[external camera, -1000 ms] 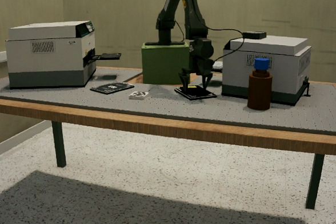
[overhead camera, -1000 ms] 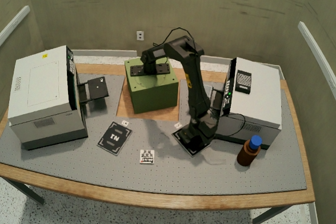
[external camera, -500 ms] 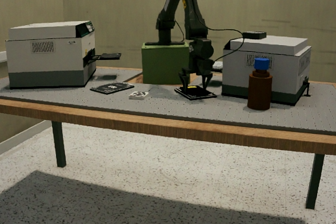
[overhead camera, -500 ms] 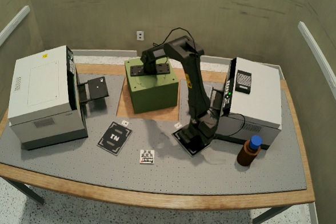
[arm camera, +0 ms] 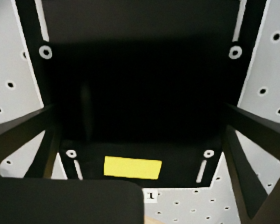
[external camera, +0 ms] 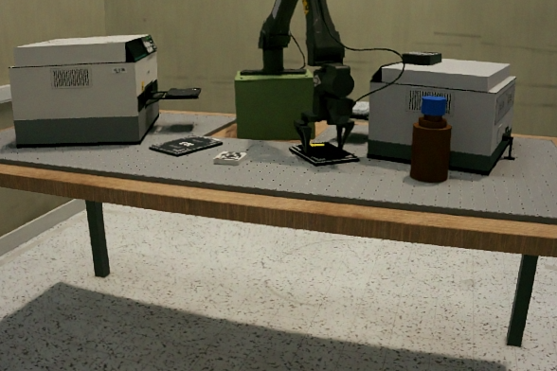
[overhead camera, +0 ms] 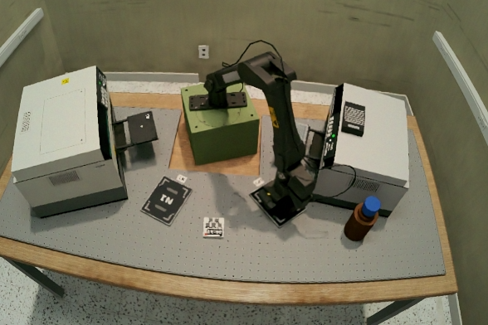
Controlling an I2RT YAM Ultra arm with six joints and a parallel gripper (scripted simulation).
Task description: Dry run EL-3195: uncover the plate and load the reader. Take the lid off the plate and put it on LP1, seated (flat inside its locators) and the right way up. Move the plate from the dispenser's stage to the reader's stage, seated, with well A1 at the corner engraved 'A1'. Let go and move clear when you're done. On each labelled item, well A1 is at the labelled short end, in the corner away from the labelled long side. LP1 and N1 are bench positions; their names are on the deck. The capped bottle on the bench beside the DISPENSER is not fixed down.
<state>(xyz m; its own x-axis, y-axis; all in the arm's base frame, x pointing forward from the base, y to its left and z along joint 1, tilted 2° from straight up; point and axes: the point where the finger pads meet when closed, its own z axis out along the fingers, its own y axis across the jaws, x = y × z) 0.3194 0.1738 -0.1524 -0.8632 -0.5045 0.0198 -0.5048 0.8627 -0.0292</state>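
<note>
My hand is right at the lid. From my hand the other things lie so: clear well plate (22 cm behind, 8 cm to the left, 7 cm above).
</note>
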